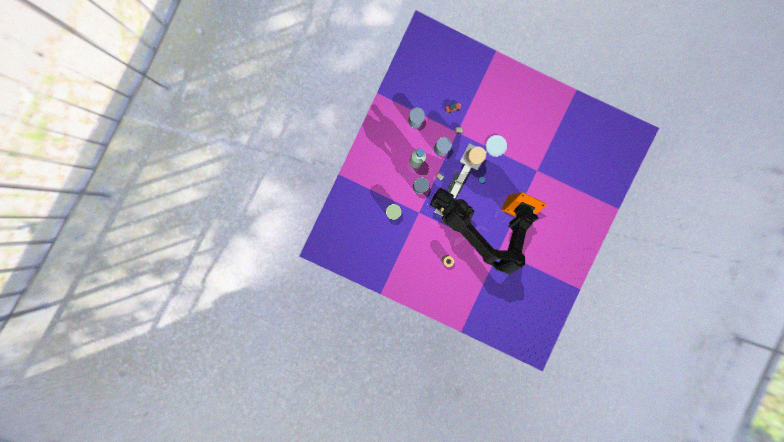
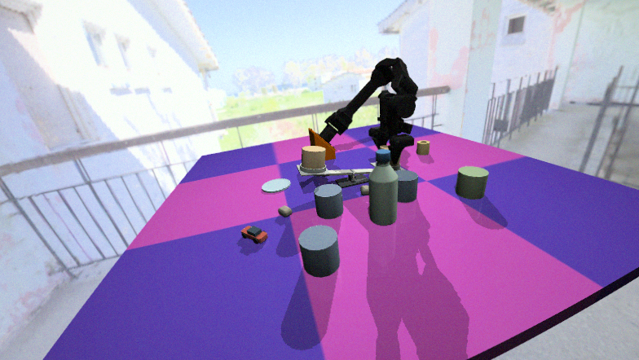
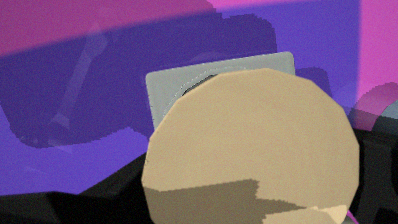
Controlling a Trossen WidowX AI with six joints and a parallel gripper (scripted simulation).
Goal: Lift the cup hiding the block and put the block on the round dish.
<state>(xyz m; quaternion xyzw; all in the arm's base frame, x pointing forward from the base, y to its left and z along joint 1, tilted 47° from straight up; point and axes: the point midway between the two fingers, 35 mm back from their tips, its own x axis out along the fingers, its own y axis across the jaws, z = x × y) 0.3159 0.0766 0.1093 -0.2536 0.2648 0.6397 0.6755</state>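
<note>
My gripper tip is now right at the teal block. The rest, counted from my gripper tip: tan ring (10 cm behind, 22 cm to the left, 2 cm below); green cylinder (22 cm ahead, 13 cm to the left, 1 cm below); grey-green bottle (22 cm ahead, 15 cm to the right, 7 cm above).
</note>
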